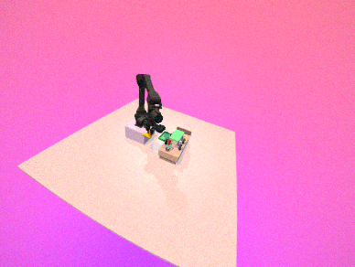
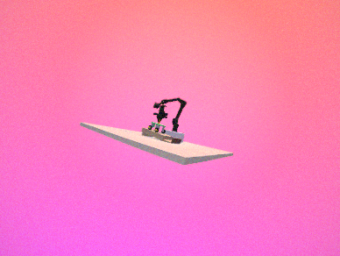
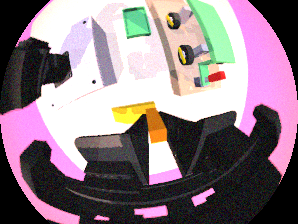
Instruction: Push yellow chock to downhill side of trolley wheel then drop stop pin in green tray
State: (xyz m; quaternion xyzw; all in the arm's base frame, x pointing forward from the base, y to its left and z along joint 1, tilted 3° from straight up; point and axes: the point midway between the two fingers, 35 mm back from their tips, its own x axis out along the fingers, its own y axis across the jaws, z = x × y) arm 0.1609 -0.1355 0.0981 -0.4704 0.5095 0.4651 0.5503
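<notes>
Now: gripper tip 16 cm short of the trolley, 12 cm to the right of it and 7 cm above it. The rest, counted from my gripper tip: yellow chock: 2 cm behind, 1 cm below; red-headed stop pin: 14 cm ahead, 5 cm below, 2 cm to the left.
</notes>
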